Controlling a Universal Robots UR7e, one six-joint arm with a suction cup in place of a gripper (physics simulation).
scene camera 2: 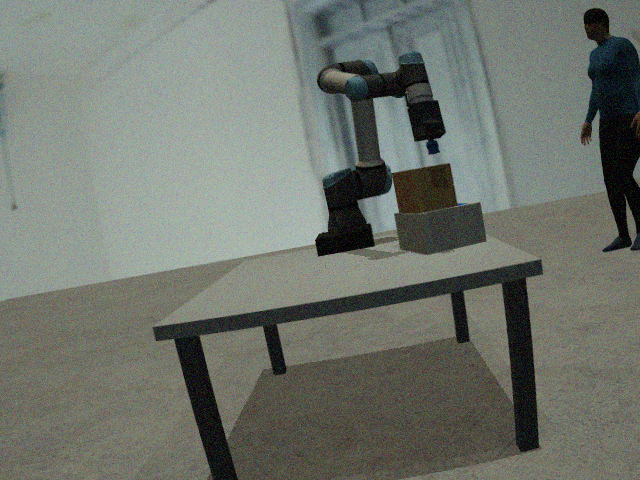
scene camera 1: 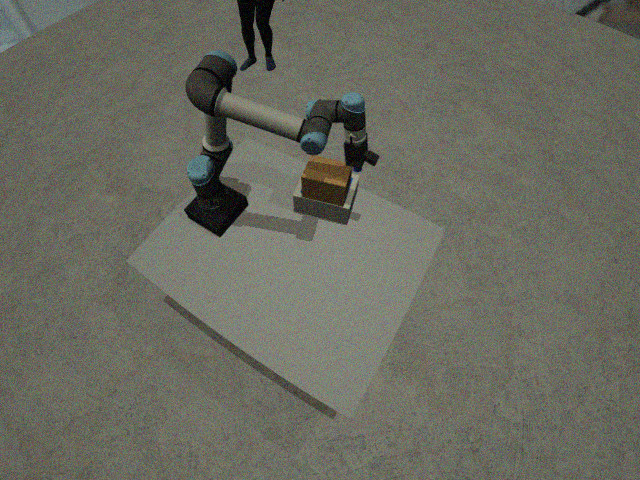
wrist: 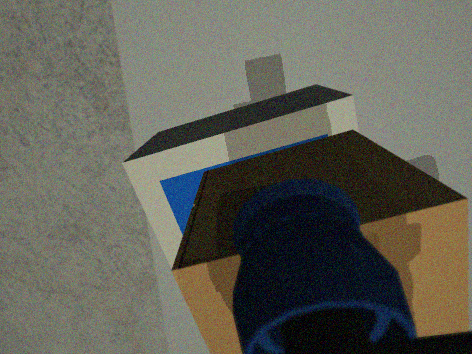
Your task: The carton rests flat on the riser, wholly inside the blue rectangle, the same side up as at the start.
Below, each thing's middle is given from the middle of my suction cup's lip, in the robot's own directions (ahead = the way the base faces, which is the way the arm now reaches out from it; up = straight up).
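Riser (scene camera 2: pixel 431 232): 240 mm below my suction cup and 130 mm behind it. Brown carton (scene camera 1: pixel 326 180): 30 mm to the right of my suction cup, 110 mm behind it, 110 mm below it.
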